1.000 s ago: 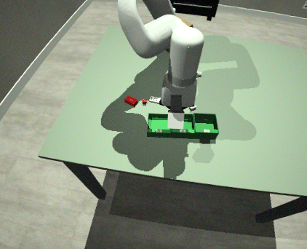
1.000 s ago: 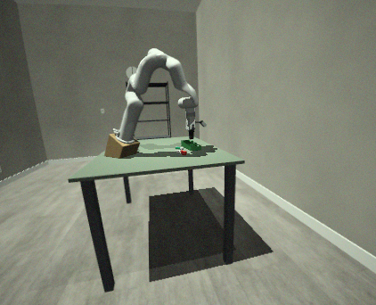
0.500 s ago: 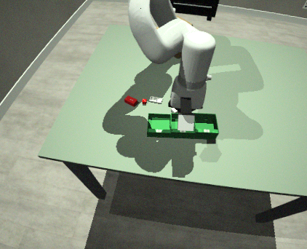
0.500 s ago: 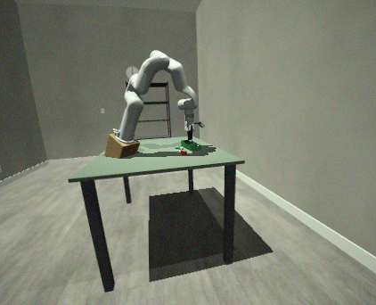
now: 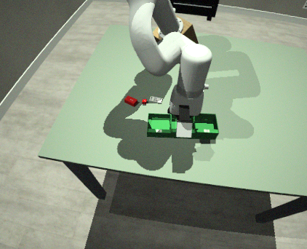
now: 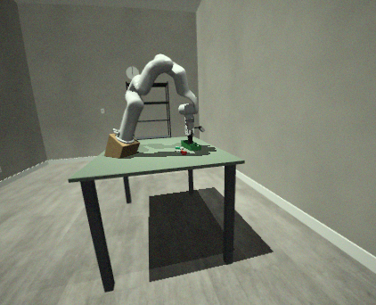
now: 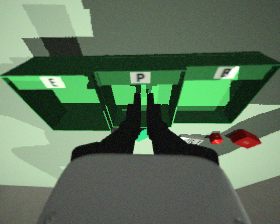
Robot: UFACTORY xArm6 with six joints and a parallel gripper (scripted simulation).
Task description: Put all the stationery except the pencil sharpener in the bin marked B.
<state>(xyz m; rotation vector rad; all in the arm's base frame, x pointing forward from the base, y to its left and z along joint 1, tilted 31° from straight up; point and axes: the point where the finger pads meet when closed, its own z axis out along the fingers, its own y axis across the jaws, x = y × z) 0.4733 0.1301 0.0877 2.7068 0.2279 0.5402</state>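
Right now my hand is 30 mm above the joined green bins. From my hand the other things lie so: grey-white piece (100 mm behind, 40 mm to the left, 40 mm below); then red die (100 mm behind, 150 mm to the right, 40 mm below); then white domino (120 mm behind, 110 mm to the right, 50 mm below).
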